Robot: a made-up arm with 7 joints. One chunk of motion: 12 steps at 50 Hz.
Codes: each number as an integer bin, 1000 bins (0 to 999) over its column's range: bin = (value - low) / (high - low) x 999, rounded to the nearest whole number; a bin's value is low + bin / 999 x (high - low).
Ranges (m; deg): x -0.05..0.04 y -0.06..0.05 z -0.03..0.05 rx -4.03..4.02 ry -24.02..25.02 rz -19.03..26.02
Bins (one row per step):
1: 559 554 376 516 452 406
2: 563 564 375 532 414 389
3: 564 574 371 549 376 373
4: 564 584 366 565 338 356
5: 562 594 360 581 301 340
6: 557 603 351 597 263 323
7: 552 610 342 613 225 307
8: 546 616 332 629 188 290
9: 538 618 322 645 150 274
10: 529 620 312 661 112 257
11: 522 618 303 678 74 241
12: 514 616 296 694 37 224
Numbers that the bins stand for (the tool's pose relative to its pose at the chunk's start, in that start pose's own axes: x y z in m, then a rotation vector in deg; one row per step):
1: 0.0004 0.0010 0.0001 0.13 -1.83 -0.72
2: 0.0007 0.0021 0.0000 0.26 -3.70 -1.49
3: 0.0008 0.0032 -0.0003 0.39 -5.56 -2.21
4: 0.0008 0.0043 -0.0007 0.52 -7.43 -2.98
5: 0.0006 0.0054 -0.0012 0.65 -9.24 -3.70
6: 0.0002 0.0064 -0.0019 0.78 -11.11 -4.46
7: -0.0003 0.0072 -0.0026 0.91 -12.97 -5.19
8: -0.0008 0.0078 -0.0034 1.04 -14.79 -5.95
9: -0.0015 0.0080 -0.0042 1.17 -16.66 -6.67
10: -0.0023 0.0083 -0.0050 1.30 -18.52 -7.44
11: -0.0030 0.0080 -0.0057 1.43 -20.39 -8.16
12: -0.0037 0.0078 -0.0063 1.56 -22.20 -8.93

